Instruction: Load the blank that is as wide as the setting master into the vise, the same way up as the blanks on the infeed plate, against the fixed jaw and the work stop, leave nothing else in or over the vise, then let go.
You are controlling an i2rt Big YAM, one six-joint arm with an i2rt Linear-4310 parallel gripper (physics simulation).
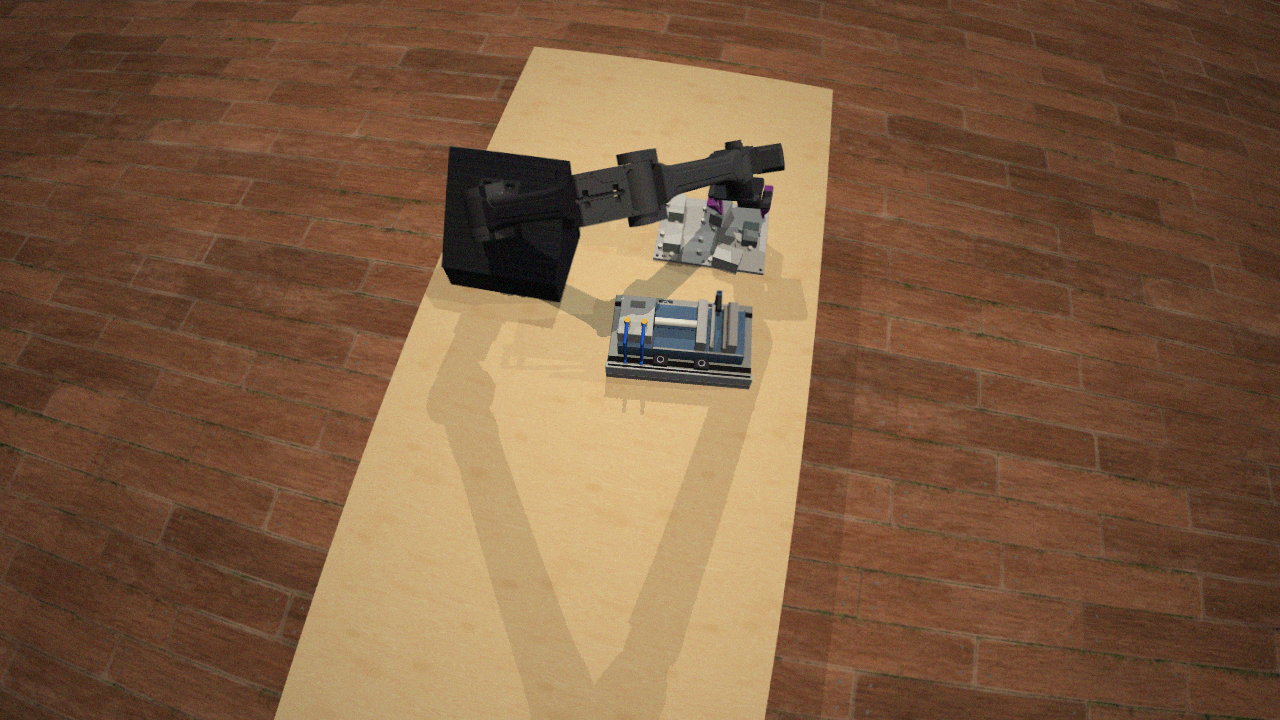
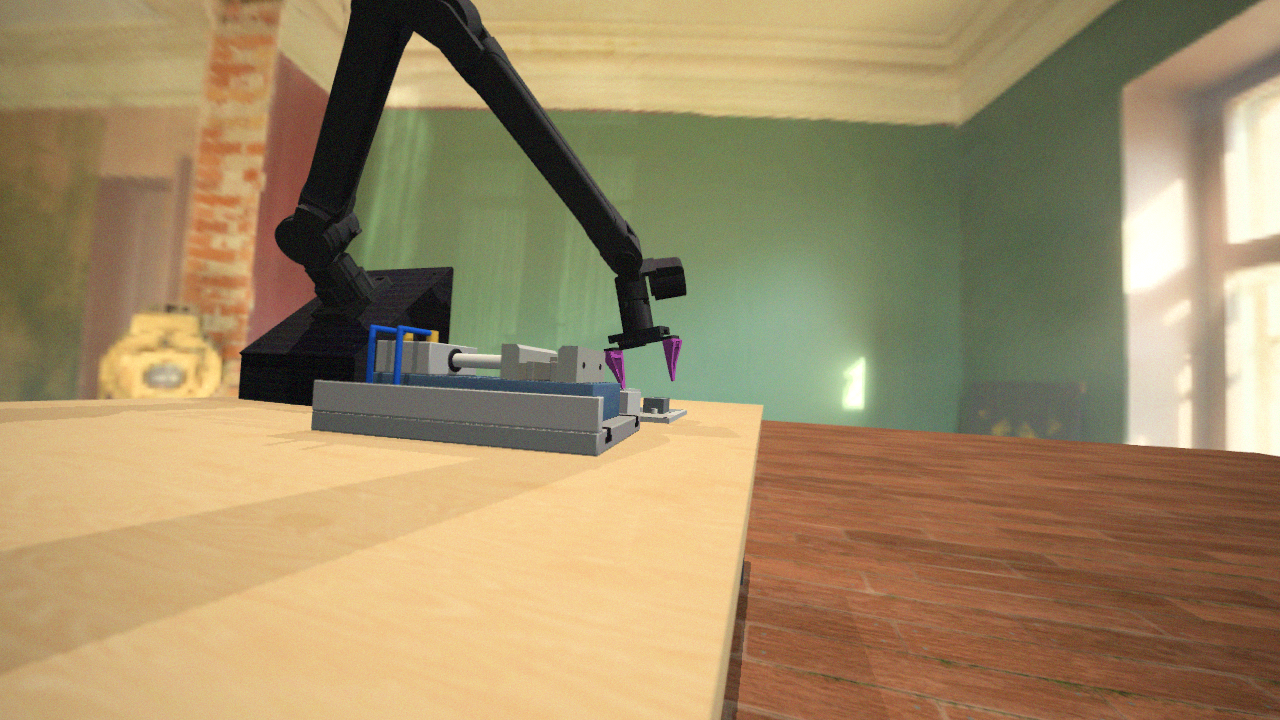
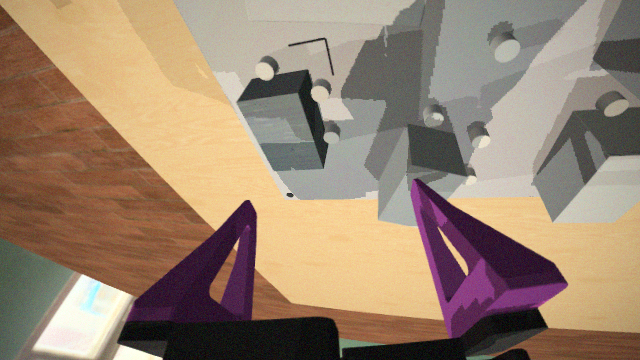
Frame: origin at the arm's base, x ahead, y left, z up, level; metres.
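Seen in the pictures: gripper, between the fingertips: [image 1: 742, 214] [image 2: 647, 385] [image 3: 330, 196]; arm's base, origin of its link: [image 2: 355, 301].
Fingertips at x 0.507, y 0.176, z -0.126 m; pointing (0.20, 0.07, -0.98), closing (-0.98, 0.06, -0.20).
Observation:
Offsets run from my fingertips to a thing's top centre. "spot": to the spot under its first point.
My gripper [image 1: 741, 203] [image 2: 647, 383] [image 3: 330, 196] is open and empty, its purple fingers wide apart above the infeed plate [image 1: 689, 262] [image 2: 666, 417] [image 3: 320, 186]. A dark grey block @[dx +0.025, dy -0.028, dz -0.021 m] [image 1: 750, 231] [image 2: 656, 403] [image 3: 285, 130] stands on the plate beside several pins. Lighter grey blocks show too, one @[dx -0.050, dy +0.019, dz -0.010 m] [image 3: 392, 185] near the right fingertip and another @[dx -0.153, dy +0.012, dz -0.010 m] [image 3: 595, 195] farther right. Which block matches the setting master is unclear. The vise @[dx -0.091, dy -0.328, dz +0.045 m] [image 1: 675, 340] [image 2: 456, 402] has its moving jaw [image 1: 703, 324] [image 2: 528, 360] apart from its fixed jaw [image 1: 732, 327] [image 2: 581, 364]. No blank is distinguishable between them.
The black arm base [image 1: 510, 259] [image 2: 295, 371] is left of the plate and behind the vise. Blue upright rods @[spot: dx -0.163, dy -0.401, dz +0.054 m] [image 1: 641, 344] [image 2: 398, 356] rise at the vise's left end. A dark upright piece @[spot: dx -0.027, dy -0.267, dz +0.042 m] [image 1: 718, 300] rises near the jaws. The table's right edge runs beside the plate and vise.

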